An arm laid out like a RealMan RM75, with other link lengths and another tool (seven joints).
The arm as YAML. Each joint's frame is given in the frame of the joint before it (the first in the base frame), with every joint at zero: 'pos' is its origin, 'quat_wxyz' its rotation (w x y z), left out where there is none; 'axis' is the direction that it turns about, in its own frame. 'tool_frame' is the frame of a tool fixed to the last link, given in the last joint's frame.
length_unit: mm
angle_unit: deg
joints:
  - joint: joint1
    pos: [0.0, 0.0, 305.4]
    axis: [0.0, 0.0, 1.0]
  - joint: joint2
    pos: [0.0, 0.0, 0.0]
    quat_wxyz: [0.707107, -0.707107, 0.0, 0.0]
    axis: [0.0, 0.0, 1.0]
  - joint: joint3
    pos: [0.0, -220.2, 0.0]
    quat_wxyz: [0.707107, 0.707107, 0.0, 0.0]
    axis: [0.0, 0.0, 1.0]
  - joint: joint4
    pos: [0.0, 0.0, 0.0]
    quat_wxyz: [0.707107, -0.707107, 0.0, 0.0]
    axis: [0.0, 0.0, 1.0]
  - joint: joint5
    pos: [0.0, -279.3, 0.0]
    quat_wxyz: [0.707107, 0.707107, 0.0, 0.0]
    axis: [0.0, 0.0, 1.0]
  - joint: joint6
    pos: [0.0, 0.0, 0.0]
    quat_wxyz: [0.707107, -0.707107, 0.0, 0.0]
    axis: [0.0, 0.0, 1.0]
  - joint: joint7
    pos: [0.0, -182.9, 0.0]
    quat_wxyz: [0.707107, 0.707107, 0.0, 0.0]
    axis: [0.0, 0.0, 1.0]
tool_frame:
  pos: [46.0, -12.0, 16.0]
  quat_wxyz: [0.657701, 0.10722, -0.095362, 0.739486]
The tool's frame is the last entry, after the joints.
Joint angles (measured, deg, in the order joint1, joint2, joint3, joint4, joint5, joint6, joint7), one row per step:
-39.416 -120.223 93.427 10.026 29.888 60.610 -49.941
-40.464 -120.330 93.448 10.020 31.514 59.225 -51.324
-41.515 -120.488 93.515 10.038 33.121 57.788 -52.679
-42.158 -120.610 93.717 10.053 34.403 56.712 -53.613
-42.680 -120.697 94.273 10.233 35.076 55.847 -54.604
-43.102 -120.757 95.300 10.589 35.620 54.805 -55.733
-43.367 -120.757 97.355 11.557 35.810 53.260 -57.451
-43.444 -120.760 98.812 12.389 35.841 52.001 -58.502
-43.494 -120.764 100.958 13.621 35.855 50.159 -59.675
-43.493 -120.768 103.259 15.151 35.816 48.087 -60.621
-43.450 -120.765 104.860 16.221 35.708 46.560 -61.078
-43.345 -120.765 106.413 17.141 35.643 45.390 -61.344
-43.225 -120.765 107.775 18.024 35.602 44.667 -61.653
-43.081 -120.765 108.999 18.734 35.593 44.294 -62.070
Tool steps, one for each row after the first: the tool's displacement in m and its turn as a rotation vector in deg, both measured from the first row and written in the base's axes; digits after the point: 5 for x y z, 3 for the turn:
0.00450 0.00299 -0.00661 -1.458 1.022 0.017
0.00919 0.00573 -0.01353 -2.858 2.110 0.031
0.01162 0.00671 -0.01932 -3.951 3.147 0.024
0.01466 0.00768 -0.02390 -4.900 3.776 0.004
0.01753 0.00820 -0.02930 -5.991 4.594 -0.013
0.02159 0.00872 -0.03612 -7.401 5.564 0.028
0.02423 0.00921 -0.04065 -8.172 6.319 0.113
0.02794 0.00931 -0.04731 -9.092 7.615 0.054
0.03297 0.00924 -0.05424 -9.796 9.099 -0.250
0.03609 0.00903 -0.05896 -10.123 10.221 -0.464
0.03876 0.00756 -0.06376 -10.507 11.283 -0.881
0.04227 0.00551 -0.06793 -10.961 11.946 -1.461
0.04519 0.00284 -0.07180 -11.558 12.338 -1.990

